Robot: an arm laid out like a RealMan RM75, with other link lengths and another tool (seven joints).
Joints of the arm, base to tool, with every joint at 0 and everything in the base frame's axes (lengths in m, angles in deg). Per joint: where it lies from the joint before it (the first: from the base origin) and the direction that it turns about. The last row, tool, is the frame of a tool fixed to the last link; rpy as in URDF.
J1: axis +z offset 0 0 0.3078
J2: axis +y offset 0 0 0
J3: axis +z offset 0 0 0.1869
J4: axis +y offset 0 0 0
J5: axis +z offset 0 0 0.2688
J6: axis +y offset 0 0 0
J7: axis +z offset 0 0 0.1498
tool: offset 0.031 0.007 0.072 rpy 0 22.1 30.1
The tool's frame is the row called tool.
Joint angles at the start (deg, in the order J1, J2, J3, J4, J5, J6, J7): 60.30 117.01 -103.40 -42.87 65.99 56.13 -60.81
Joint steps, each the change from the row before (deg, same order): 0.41 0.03 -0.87 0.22 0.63 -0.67 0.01; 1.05 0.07 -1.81 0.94 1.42 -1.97 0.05; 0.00 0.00 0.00 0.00 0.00 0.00 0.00; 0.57 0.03 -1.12 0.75 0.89 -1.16 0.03; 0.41 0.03 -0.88 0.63 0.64 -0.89 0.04; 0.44 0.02 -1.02 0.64 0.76 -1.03 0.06; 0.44 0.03 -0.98 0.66 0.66 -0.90 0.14; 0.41 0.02 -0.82 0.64 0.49 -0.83 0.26; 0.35 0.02 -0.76 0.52 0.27 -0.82 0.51
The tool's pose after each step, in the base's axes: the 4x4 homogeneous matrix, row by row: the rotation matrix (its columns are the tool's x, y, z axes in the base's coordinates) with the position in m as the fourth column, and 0 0 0 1 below. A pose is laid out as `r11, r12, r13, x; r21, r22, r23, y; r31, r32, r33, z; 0, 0, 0, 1`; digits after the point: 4 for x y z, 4 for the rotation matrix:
0.7211, -0.5242, 0.4530, 0.0670; -0.5672, -0.8222, -0.0486, 0.3960; 0.3979, -0.2219, -0.8902, -0.1200; 0, 0, 0, 1
0.7294, -0.5144, 0.4509, 0.0635; -0.5614, -0.8268, -0.0350, 0.3967; 0.3908, -0.2276, -0.8919, -0.1258; 0, 0, 0, 1
0.7294, -0.5144, 0.4509, 0.0635; -0.5614, -0.8268, -0.0350, 0.3967; 0.3908, -0.2276, -0.8919, -0.1258; 0, 0, 0, 1
0.7313, -0.5114, 0.4513, 0.0633; -0.5609, -0.8274, -0.0287, 0.3971; 0.3881, -0.2322, -0.8919, -0.1292; 0, 0, 0, 1
0.7316, -0.5097, 0.4528, 0.0639; -0.5614, -0.8272, -0.0240, 0.3974; 0.3868, -0.2367, -0.8913, -0.1316; 0, 0, 0, 1
0.7324, -0.5076, 0.4538, 0.0644; -0.5620, -0.8270, -0.0180, 0.3979; 0.3844, -0.2419, -0.8909, -0.1343; 0, 0, 0, 1
0.7317, -0.5063, 0.4564, 0.0654; -0.5633, -0.8261, -0.0134, 0.3982; 0.3838, -0.2473, -0.8897, -0.1368; 0, 0, 0, 1
0.7297, -0.5067, 0.4592, 0.0667; -0.5668, -0.8238, -0.0083, 0.3990; 0.3825, -0.2542, -0.8883, -0.1386; 0, 0, 0, 1
0.7266, -0.5084, 0.4622, 0.0679; -0.5723, -0.8200, -0.0024, 0.4000; 0.3802, -0.2628, -0.8868, -0.1400; 0, 0, 0, 1

